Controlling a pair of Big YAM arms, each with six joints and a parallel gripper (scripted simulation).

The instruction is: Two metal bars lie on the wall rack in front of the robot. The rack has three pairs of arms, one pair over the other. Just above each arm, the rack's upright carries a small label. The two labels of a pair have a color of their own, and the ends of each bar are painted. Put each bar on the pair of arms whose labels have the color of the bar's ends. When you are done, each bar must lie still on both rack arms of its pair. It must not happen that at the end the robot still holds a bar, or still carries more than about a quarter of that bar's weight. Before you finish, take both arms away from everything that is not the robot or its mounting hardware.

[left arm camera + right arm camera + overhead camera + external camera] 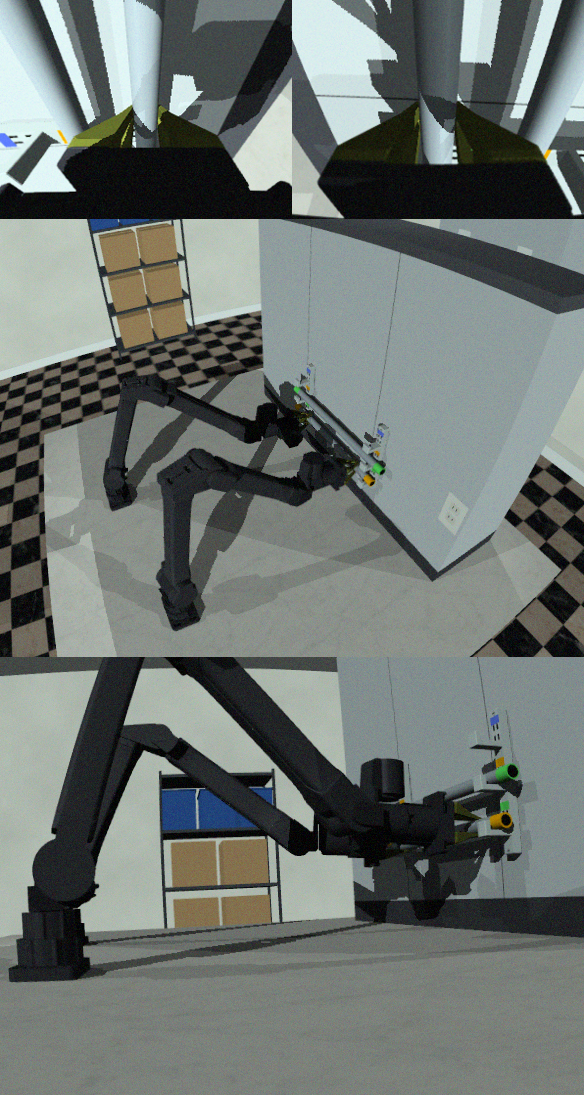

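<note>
My right gripper is now 2 cm short of the green-ended bar, 14 cm to the right of it and 7 cm below it. The rest, counted from my right hand: grey cabinet wall: 22 cm ahead, 16 cm to the left, 26 cm above; then orange-ended bar: 2 cm ahead, 15 cm to the left; then wall outlet: 2 cm behind, 37 cm to the right, 11 cm above.
</note>
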